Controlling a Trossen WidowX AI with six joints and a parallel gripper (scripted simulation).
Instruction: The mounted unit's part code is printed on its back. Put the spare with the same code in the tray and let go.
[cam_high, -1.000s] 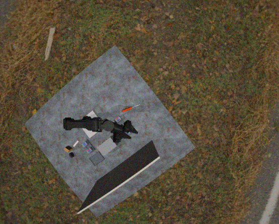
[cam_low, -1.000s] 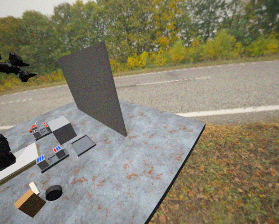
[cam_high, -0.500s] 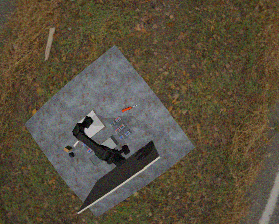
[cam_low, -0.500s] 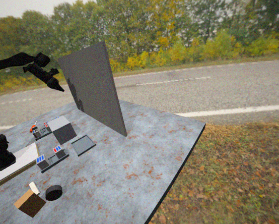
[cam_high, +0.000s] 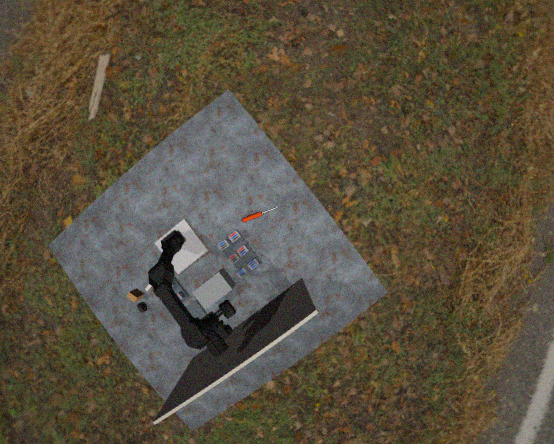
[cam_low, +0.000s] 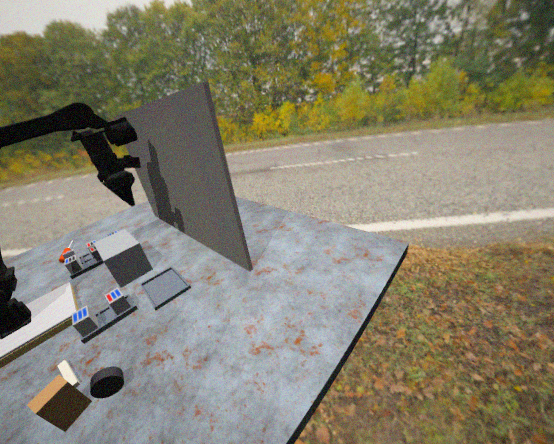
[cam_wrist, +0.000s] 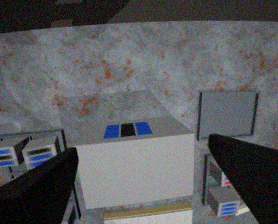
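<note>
The grey spare block lies 50 mm behind my gripper tip, 220 mm to the left of it and 160 mm below it. The rest, counted from my gripper tip: grey mounted unit 80 mm behind, 20 mm to the left, 150 mm below; then upright panel 140 mm ahead, 10 mm to the right, 30 mm above; then flat grey tray 60 mm behind, 190 mm to the right, 190 mm below.
</note>
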